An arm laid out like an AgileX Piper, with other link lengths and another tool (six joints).
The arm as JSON. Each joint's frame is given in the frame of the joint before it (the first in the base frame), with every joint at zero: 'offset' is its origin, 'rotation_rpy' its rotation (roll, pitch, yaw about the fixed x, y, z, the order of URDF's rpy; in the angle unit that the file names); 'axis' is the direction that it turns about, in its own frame. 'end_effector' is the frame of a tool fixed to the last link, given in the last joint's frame.
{
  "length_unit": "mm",
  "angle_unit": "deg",
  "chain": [
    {
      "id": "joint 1",
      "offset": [
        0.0,
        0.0,
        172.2
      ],
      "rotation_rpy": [
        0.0,
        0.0,
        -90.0
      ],
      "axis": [
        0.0,
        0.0,
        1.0
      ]
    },
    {
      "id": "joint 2",
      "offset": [
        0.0,
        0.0,
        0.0
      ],
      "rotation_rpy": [
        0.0,
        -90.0,
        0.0
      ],
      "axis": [
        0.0,
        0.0,
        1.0
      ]
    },
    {
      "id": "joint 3",
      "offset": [
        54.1,
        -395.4,
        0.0
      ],
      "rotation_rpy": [
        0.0,
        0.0,
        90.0
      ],
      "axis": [
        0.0,
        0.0,
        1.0
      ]
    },
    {
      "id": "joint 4",
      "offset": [
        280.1,
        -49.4,
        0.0
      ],
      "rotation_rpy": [
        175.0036,
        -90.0,
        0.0
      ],
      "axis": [
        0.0,
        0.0,
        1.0
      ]
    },
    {
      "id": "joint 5",
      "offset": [
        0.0,
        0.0,
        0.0
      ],
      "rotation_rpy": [
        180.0,
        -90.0,
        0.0
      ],
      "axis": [
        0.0,
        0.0,
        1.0
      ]
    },
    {
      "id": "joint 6",
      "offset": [
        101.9,
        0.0,
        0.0
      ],
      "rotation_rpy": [
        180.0,
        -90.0,
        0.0
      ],
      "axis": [
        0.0,
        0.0,
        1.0
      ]
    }
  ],
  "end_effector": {
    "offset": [
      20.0,
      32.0,
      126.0
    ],
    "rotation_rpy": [
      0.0,
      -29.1,
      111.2
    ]
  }
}
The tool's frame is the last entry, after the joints.
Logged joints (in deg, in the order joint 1, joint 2, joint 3, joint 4, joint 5, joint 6), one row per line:
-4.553 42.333 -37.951 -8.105 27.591 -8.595
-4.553 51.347 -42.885 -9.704 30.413 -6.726
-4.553 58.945 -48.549 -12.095 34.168 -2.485
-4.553 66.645 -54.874 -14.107 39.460 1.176
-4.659 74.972 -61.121 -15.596 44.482 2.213
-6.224 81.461 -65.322 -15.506 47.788 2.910
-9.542 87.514 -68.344 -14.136 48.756 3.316
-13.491 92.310 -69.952 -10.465 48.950 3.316
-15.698 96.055 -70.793 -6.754 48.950 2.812
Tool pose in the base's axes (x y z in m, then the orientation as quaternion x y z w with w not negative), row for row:
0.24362 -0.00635 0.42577 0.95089 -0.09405 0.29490 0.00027
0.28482 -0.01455 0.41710 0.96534 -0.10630 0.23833 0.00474
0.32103 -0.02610 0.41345 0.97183 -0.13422 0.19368 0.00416
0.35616 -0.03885 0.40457 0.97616 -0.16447 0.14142 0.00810
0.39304 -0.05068 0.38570 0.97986 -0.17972 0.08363 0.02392
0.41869 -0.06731 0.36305 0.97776 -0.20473 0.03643 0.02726
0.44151 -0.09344 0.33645 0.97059 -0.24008 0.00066 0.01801
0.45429 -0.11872 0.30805 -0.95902 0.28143 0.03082 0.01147
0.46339 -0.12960 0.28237 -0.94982 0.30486 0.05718 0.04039
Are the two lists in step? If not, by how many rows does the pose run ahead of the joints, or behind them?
They are in step.
